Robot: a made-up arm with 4 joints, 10 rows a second.
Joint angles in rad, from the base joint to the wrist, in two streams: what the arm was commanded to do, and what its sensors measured. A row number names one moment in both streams.
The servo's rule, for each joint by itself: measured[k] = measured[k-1] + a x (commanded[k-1-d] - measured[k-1]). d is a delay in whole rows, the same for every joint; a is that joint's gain. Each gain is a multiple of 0.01, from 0.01 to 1. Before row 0 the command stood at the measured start. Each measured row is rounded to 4 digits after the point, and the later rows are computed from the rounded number. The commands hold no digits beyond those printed.
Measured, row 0: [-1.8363 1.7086 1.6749 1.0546]
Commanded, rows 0 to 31: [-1.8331 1.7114 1.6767 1.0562]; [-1.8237 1.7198 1.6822 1.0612]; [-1.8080 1.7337 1.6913 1.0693]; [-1.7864 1.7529 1.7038 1.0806]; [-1.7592 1.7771 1.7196 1.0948]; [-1.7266 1.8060 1.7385 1.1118]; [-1.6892 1.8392 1.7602 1.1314]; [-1.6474 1.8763 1.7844 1.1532]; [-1.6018 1.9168 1.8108 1.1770]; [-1.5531 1.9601 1.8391 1.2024]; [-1.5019 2.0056 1.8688 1.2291]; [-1.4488 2.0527 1.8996 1.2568]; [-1.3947 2.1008 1.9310 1.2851]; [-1.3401 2.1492 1.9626 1.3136]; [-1.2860 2.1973 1.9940 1.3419]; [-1.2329 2.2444 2.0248 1.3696]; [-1.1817 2.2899 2.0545 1.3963]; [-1.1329 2.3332 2.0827 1.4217]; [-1.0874 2.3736 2.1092 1.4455]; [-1.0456 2.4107 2.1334 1.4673]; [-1.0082 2.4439 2.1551 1.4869]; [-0.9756 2.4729 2.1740 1.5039]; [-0.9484 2.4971 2.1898 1.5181]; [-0.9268 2.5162 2.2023 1.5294]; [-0.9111 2.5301 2.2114 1.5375]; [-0.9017 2.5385 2.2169 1.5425]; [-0.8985 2.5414 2.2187 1.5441]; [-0.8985 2.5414 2.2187 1.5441]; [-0.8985 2.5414 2.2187 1.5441]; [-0.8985 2.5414 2.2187 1.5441]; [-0.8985 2.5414 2.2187 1.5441]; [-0.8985 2.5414 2.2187 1.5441]
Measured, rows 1 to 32: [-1.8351 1.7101 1.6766 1.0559]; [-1.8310 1.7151 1.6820 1.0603]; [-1.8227 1.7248 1.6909 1.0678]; [-1.8096 1.7394 1.7033 1.0784]; [-1.7915 1.7590 1.7189 1.0920]; [-1.7681 1.7834 1.7377 1.1084]; [-1.7397 1.8124 1.7593 1.1275]; [-1.7065 1.8456 1.7834 1.1488]; [-1.6688 1.8826 1.8097 1.1722]; [-1.6271 1.9229 1.8379 1.1973]; [-1.5820 1.9659 1.8676 1.2237]; [-1.5340 2.0110 1.8983 1.2512]; [-1.4839 2.0577 1.9297 1.2793]; [-1.4321 2.1053 1.9613 1.3078]; [-1.3795 2.1531 1.9927 1.3361]; [-1.3267 2.2006 2.0235 1.3639]; [-1.2745 2.2470 2.0533 1.3908]; [-1.2235 2.2918 2.0815 1.4164]; [-1.1745 2.3343 2.1081 1.4406]; [-1.1281 2.3740 2.1324 1.4628]; [-1.0849 2.4103 2.1542 1.4828]; [-1.0456 2.4429 2.1732 1.5003]; [-1.0106 2.4711 2.1891 1.5151]; [-0.9804 2.4946 2.2018 1.5270]; [-0.9555 2.5131 2.2110 1.5357]; [-0.9361 2.5263 2.2167 1.5413]; [-0.9226 2.5342 2.2186 1.5436]; [-0.9139 2.5379 2.2187 1.5440]; [-0.9084 2.5397 2.2187 1.5441]; [-0.9048 2.5406 2.2187 1.5441]; [-0.9025 2.5410 2.2187 1.5441]; [-0.9011 2.5412 2.2187 1.5441]
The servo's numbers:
d 0
a 0.36 0.52 0.96 0.83

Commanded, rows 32 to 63: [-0.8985 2.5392 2.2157 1.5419]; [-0.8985 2.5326 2.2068 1.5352]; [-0.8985 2.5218 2.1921 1.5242]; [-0.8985 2.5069 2.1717 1.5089]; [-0.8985 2.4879 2.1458 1.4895]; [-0.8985 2.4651 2.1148 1.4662]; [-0.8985 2.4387 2.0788 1.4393]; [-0.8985 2.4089 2.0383 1.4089]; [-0.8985 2.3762 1.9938 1.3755]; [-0.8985 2.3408 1.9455 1.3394]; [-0.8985 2.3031 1.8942 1.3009]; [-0.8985 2.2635 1.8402 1.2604]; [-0.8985 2.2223 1.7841 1.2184]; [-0.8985 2.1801 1.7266 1.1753]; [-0.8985 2.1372 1.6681 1.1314]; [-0.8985 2.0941 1.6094 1.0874]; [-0.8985 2.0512 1.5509 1.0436]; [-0.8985 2.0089 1.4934 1.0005]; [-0.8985 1.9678 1.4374 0.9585]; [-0.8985 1.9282 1.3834 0.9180]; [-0.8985 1.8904 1.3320 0.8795]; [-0.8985 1.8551 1.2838 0.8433]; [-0.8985 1.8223 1.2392 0.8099]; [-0.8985 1.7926 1.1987 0.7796]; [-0.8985 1.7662 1.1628 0.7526]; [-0.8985 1.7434 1.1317 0.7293]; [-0.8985 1.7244 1.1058 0.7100]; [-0.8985 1.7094 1.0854 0.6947]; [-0.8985 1.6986 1.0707 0.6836]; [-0.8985 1.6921 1.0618 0.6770]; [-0.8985 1.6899 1.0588 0.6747]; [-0.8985 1.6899 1.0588 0.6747]
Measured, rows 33 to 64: [-0.9002 2.5402 2.2158 1.5423]; [-0.8996 2.5362 2.2072 1.5364]; [-0.8992 2.5287 2.1927 1.5263]; [-0.8989 2.5174 2.1725 1.5119]; [-0.8988 2.5021 2.1469 1.4933]; [-0.8987 2.4829 2.1161 1.4708]; [-0.8986 2.4599 2.0803 1.4447]; [-0.8986 2.4334 2.0400 1.4150]; [-0.8986 2.4037 1.9956 1.3822]; [-0.8986 2.3710 1.9475 1.3467]; [-0.8986 2.3357 1.8963 1.3087]; [-0.8986 2.2982 1.8424 1.2686]; [-0.8986 2.2587 1.7864 1.2269]; [-0.8986 2.2178 1.7290 1.1841]; [-0.8986 2.1759 1.6705 1.1404]; [-0.8986 2.1334 1.6118 1.0964]; [-0.8986 2.0907 1.5533 1.0526]; [-0.8986 2.0482 1.4958 1.0094]; [-0.8986 2.0064 1.4397 0.9672]; [-0.8986 1.9657 1.3857 0.9264]; [-0.8986 1.9265 1.3341 0.8875]; [-0.8986 1.8894 1.2858 0.8508]; [-0.8986 1.8545 1.2411 0.8169]; [-0.8986 1.8223 1.2004 0.7859]; [-0.8986 1.7931 1.1643 0.7583]; [-0.8986 1.7673 1.1330 0.7342]; [-0.8986 1.7450 1.1069 0.7141]; [-0.8986 1.7265 1.0863 0.6980]; [-0.8986 1.7120 1.0713 0.6860]; [-0.8986 1.7017 1.0622 0.6785]; [-0.8986 1.6956 1.0589 0.6753]; [-0.8986 1.6926 1.0588 0.6748]
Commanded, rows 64 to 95: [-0.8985 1.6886 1.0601 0.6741]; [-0.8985 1.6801 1.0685 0.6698]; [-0.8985 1.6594 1.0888 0.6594]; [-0.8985 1.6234 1.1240 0.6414]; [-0.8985 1.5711 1.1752 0.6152]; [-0.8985 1.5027 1.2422 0.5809]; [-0.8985 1.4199 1.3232 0.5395]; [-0.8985 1.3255 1.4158 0.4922]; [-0.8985 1.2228 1.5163 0.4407]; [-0.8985 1.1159 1.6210 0.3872]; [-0.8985 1.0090 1.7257 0.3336]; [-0.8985 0.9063 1.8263 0.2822]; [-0.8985 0.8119 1.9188 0.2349]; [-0.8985 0.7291 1.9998 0.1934]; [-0.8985 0.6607 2.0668 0.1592]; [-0.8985 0.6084 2.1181 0.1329]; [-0.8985 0.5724 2.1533 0.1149]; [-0.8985 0.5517 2.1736 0.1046]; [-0.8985 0.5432 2.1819 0.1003]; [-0.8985 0.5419 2.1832 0.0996]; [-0.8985 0.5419 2.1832 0.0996]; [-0.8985 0.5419 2.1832 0.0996]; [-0.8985 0.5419 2.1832 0.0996]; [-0.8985 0.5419 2.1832 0.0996]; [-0.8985 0.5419 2.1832 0.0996]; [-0.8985 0.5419 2.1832 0.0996]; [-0.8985 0.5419 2.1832 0.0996]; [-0.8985 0.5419 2.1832 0.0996]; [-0.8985 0.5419 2.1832 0.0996]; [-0.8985 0.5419 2.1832 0.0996]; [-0.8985 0.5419 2.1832 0.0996]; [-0.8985 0.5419 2.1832 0.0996]
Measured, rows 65 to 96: [-0.8986 1.6905 1.0600 0.6742]; [-0.8986 1.6851 1.0682 0.6705]; [-0.8986 1.6717 1.0880 0.6613]; [-0.8986 1.6466 1.1226 0.6448]; [-0.8986 1.6073 1.1731 0.6202]; [-0.8986 1.5529 1.2394 0.5876]; [-0.8986 1.4837 1.3198 0.5477]; [-0.8986 1.4014 1.4120 0.5016]; [-0.8986 1.3085 1.5121 0.4511]; [-0.8986 1.2083 1.6166 0.3981]; [-0.8986 1.1047 1.7213 0.3446]; [-0.8986 1.0015 1.8221 0.2928]; [-0.8986 0.9029 1.9149 0.2447]; [-0.8986 0.8125 1.9964 0.2021]; [-0.8986 0.7336 2.0640 0.1665]; [-0.8986 0.6685 2.1159 0.1386]; [-0.8986 0.6185 2.1518 0.1189]; [-0.8986 0.5838 2.1727 0.1070]; [-0.8986 0.5627 2.1815 0.1014]; [-0.8986 0.5519 2.1831 0.0999]; [-0.8986 0.5467 2.1832 0.0997]; [-0.8986 0.5442 2.1832 0.0996]; [-0.8986 0.5430 2.1832 0.0996]; [-0.8986 0.5424 2.1832 0.0996]; [-0.8986 0.5421 2.1832 0.0996]; [-0.8986 0.5420 2.1832 0.0996]; [-0.8986 0.5419 2.1832 0.0996]; [-0.8986 0.5419 2.1832 0.0996]; [-0.8986 0.5419 2.1832 0.0996]; [-0.8986 0.5419 2.1832 0.0996]; [-0.8986 0.5419 2.1832 0.0996]; [-0.8986 0.5419 2.1832 0.0996]
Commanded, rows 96 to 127: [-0.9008 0.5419 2.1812 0.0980]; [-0.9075 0.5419 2.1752 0.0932]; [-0.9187 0.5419 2.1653 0.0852]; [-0.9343 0.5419 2.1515 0.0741]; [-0.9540 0.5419 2.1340 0.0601]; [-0.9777 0.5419 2.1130 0.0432]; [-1.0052 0.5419 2.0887 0.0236]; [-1.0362 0.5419 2.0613 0.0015]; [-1.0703 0.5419 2.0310 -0.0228]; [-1.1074 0.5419 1.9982 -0.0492]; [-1.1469 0.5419 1.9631 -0.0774]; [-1.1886 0.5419 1.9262 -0.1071]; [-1.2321 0.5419 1.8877 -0.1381]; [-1.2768 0.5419 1.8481 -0.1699]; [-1.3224 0.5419 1.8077 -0.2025]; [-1.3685 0.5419 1.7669 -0.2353]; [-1.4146 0.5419 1.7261 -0.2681]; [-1.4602 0.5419 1.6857 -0.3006]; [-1.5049 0.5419 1.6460 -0.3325]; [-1.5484 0.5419 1.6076 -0.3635]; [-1.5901 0.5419 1.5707 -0.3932]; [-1.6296 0.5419 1.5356 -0.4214]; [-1.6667 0.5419 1.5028 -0.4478]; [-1.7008 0.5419 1.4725 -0.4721]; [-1.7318 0.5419 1.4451 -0.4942]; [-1.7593 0.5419 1.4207 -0.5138]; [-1.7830 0.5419 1.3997 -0.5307]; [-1.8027 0.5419 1.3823 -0.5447]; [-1.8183 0.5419 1.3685 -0.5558]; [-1.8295 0.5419 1.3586 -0.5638]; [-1.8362 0.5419 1.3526 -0.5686]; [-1.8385 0.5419 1.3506 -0.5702]
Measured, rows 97 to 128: [-0.8994 0.5419 2.1813 0.0983]; [-0.9023 0.5419 2.1754 0.0941]; [-0.9082 0.5419 2.1657 0.0867]; [-0.9176 0.5419 2.1521 0.0762]; [-0.9307 0.5419 2.1347 0.0628]; [-0.9476 0.5419 2.1139 0.0465]; [-0.9683 0.5419 2.0897 0.0275]; [-0.9927 0.5419 2.0624 0.0059]; [-1.0206 0.5419 2.0323 -0.0179]; [-1.0518 0.5419 1.9996 -0.0439]; [-1.0860 0.5419 1.9646 -0.0717]; [-1.1229 0.5419 1.9277 -0.1011]; [-1.1622 0.5419 1.8893 -0.1318]; [-1.2035 0.5419 1.8497 -0.1634]; [-1.2463 0.5419 1.8094 -0.1959]; [-1.2903 0.5419 1.7686 -0.2286]; [-1.3350 0.5419 1.7278 -0.2614]; [-1.3801 0.5419 1.6874 -0.2939]; [-1.4250 0.5419 1.6477 -0.3259]; [-1.4694 0.5419 1.6092 -0.3571]; [-1.5129 0.5419 1.5722 -0.3871]; [-1.5549 0.5419 1.5371 -0.4156]; [-1.5951 0.5419 1.5042 -0.4423]; [-1.6332 0.5419 1.4738 -0.4670]; [-1.6687 0.5419 1.4462 -0.4896]; [-1.7013 0.5419 1.4217 -0.5097]; [-1.7307 0.5419 1.4006 -0.5271]; [-1.7566 0.5419 1.3830 -0.5417]; [-1.7788 0.5419 1.3691 -0.5534]; [-1.7971 0.5419 1.3590 -0.5620]; [-1.8112 0.5419 1.3529 -0.5675]; [-1.8210 0.5419 1.3507 -0.5697]
